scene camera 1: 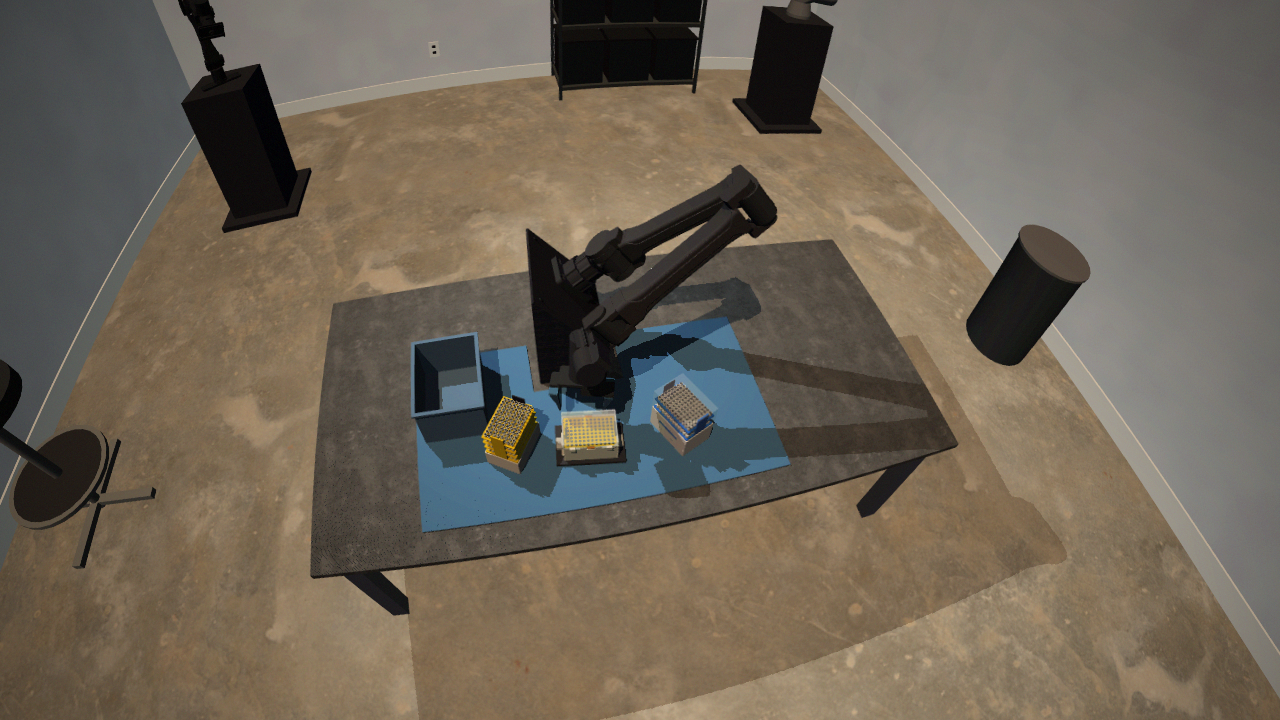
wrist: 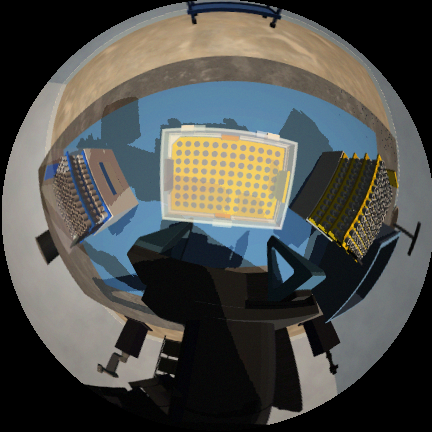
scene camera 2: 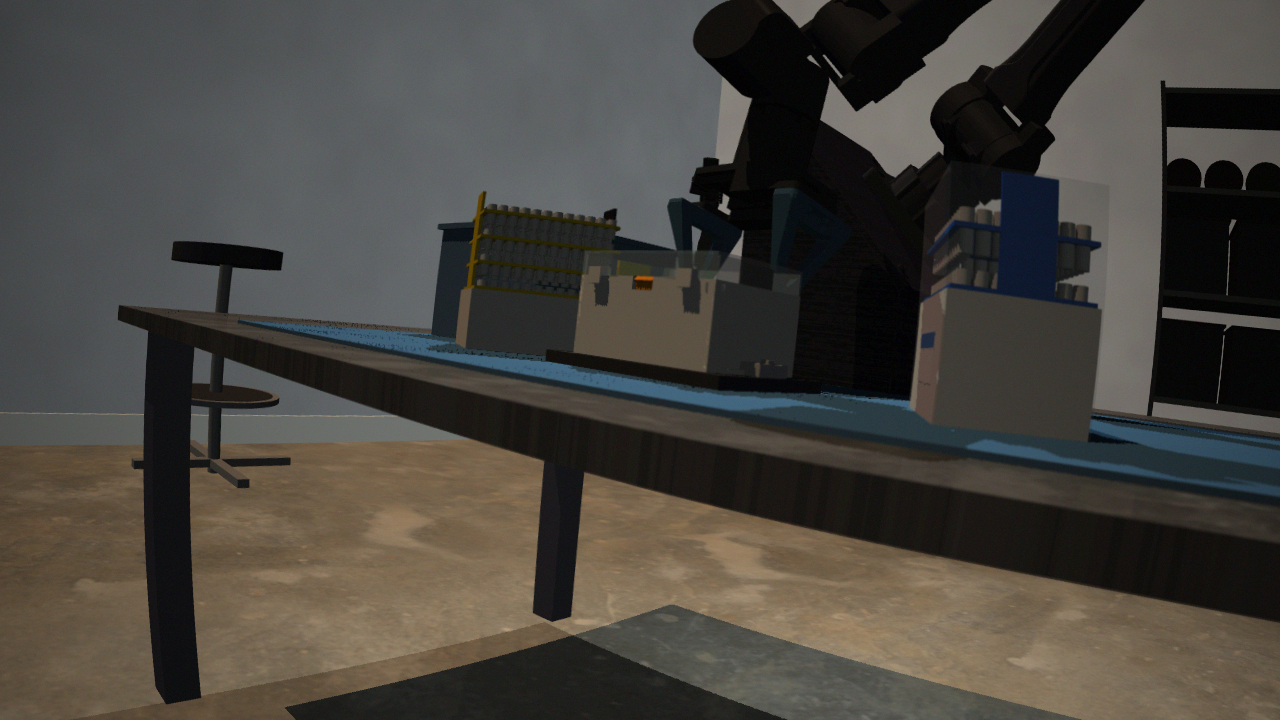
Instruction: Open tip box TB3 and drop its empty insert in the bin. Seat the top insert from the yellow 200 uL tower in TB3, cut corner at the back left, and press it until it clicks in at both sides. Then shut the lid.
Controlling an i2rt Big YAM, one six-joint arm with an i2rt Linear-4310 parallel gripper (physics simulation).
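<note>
The tip box [scene camera 1: 590,445] [scene camera 2: 642,329] is on a dark base at the middle of the mat, its clear lid shut. A yellow insert with empty holes [wrist: 225,175] shows through the lid. Orange latches [scene camera 2: 642,282] [wrist: 230,137] sit at its long sides. The yellow tower [scene camera 1: 511,429] [scene camera 2: 537,250] [wrist: 345,200] holds several stacked inserts full of tips. The bin [scene camera 1: 447,415] [scene camera 2: 452,286] [wrist: 367,267] is behind it. My gripper [scene camera 2: 738,255] [wrist: 232,230] is open and empty, fingers down, just behind the tip box's rear edge. The arm hides its fingertips in scene camera 1.
A blue tower [scene camera 1: 684,416] [scene camera 2: 1002,358] [wrist: 112,182] with a clear cover stands on the other side of the tip box from the yellow tower. The blue mat [scene camera 1: 465,501] lies under the boxes on the dark table [scene camera 1: 366,394]. A dark upright panel [scene camera 1: 550,313] stands behind the gripper.
</note>
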